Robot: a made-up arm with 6 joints.
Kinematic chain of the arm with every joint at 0, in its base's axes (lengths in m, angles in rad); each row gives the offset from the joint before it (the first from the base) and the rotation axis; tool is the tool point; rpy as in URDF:
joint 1: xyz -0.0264 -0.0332 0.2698 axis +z
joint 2: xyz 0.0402 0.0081 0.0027 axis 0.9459 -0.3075 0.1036
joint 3: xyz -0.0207 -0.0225 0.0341 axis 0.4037 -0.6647 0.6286
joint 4: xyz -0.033 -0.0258 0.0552 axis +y
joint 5: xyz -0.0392 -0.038 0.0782 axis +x
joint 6: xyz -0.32 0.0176 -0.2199 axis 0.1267 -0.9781 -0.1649
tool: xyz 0.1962 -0.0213 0.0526 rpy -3.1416 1.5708 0
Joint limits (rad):
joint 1: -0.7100..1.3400
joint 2: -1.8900..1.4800
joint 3: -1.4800..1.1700
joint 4: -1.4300..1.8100
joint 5: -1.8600..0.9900
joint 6: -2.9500..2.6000
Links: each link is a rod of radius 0.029 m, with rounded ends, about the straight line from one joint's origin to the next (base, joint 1, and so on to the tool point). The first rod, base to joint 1, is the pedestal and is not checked.
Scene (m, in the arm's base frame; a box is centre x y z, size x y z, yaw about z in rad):
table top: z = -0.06
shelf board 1: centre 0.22 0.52 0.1 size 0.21 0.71 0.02 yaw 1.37
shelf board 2: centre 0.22 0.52 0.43 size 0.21 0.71 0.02 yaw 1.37
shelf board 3: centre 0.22 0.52 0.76 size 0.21 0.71 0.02 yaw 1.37
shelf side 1: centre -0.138 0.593 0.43 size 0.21 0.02 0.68 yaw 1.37
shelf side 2: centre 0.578 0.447 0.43 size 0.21 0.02 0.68 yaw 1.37
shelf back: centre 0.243 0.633 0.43 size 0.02 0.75 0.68 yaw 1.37
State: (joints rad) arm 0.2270 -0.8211 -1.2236 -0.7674 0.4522 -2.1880
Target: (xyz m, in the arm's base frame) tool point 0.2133 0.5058 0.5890
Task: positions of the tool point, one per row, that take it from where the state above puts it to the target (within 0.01 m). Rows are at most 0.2 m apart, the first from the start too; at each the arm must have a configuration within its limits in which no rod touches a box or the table.
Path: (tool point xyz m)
1: -0.4364 0.0093 0.1396
2: -0.4227 0.1409 0.2392
3: -0.3707 0.2146 0.3802
4: -0.2955 0.2034 0.5300
5: -0.2197 0.1042 0.6454
6: -0.2014 0.1911 0.6754
7: -0.1573 0.2795 0.6949
8: -0.0885 0.3623 0.6987
9: 0.0010 0.4321 0.6831
10: 0.1045 0.4817 0.6464
11: 0.2133 0.5058 0.5890

